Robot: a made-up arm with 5 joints. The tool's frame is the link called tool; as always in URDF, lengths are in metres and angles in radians. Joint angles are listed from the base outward.
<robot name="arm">
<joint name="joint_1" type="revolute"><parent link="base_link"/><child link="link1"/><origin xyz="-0.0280 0.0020 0.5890"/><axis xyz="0 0 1"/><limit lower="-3.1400" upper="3.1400"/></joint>
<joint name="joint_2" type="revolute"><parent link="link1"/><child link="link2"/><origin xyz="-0.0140 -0.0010 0.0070" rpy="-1.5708 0.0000 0.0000"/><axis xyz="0 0 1"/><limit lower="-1.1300" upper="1.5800"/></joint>
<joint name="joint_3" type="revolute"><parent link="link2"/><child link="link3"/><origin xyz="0.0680 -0.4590 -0.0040"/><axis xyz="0 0 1"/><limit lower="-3.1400" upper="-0.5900"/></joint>
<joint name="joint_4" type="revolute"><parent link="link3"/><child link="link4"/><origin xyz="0.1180 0.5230 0.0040"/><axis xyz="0 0 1"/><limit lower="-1.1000" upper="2.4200"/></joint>
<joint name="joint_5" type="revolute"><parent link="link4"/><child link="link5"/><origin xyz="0.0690 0.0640 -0.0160" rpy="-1.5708 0.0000 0.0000"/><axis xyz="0 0 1"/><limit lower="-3.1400" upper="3.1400"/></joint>
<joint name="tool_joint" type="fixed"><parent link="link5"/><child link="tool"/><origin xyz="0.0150 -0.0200 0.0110" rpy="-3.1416 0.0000 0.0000"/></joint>
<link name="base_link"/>
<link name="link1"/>
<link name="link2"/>
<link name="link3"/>
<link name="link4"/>
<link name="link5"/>
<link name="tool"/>
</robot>
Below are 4 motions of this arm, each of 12 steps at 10 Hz.
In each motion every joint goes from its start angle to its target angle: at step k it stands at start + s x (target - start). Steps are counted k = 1, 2, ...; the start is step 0. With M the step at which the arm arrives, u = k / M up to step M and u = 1 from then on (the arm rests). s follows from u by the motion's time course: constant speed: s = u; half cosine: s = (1 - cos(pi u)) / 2; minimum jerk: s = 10 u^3 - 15 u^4 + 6 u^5.
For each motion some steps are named. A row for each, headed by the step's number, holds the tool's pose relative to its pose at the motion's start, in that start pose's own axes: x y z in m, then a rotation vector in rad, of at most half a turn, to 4 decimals.
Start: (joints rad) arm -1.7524 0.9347 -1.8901 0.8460 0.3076
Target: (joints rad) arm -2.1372 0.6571 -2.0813 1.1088 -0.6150
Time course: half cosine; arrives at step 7
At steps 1, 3, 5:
1: 0.0086 -0.0161 0.0178 0.0008 -0.0104 0.0268
3: 0.0494 -0.1326 0.1429 -0.0119 -0.0822 0.2105
5: 0.0535 -0.2839 0.3031 -0.0712 -0.1622 0.4401

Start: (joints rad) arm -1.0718 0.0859 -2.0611 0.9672 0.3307
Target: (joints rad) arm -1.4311 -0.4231 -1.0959 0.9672 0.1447
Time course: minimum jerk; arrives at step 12
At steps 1, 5, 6, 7, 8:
1: -0.0006 -0.0014 -0.0002 -0.0022 0.0017 0.0000
5: -0.0586 -0.0983 -0.0100 -0.1418 0.1216 -0.0104
6: -0.0951 -0.1413 -0.0115 -0.1984 0.1789 -0.0203
7: -0.1378 -0.1832 -0.0116 -0.2508 0.2382 -0.0336
8: -0.1808 -0.2190 -0.0105 -0.2939 0.2923 -0.0482

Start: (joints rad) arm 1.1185 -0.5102 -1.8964 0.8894 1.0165
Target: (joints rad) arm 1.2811 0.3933 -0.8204 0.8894 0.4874
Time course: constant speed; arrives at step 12
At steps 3, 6, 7, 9, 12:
3: -0.1177 -0.1460 -0.3354 -0.3801 0.3199 0.1417
6: -0.3060 -0.3767 -0.5417 -0.7219 0.6855 0.2866
7: -0.3752 -0.4637 -0.5754 -0.8276 0.8166 0.3325
9: -0.5100 -0.6404 -0.5887 -1.0271 1.0915 0.4160
12: -0.6740 -0.8805 -0.4860 -1.2986 1.5326 0.5076

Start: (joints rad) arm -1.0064 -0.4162 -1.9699 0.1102 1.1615
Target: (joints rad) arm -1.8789 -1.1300 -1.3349 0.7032 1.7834
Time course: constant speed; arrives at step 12
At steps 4, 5, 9, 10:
4: 0.0288 0.0289 0.1022 -0.2334 -0.1747 -0.0368
5: 0.0265 0.0349 0.1289 -0.2863 -0.2304 -0.0511
9: -0.0159 0.0461 0.2315 -0.4647 -0.4979 -0.1255
10: -0.0334 0.0444 0.2549 -0.4992 -0.5750 -0.1477

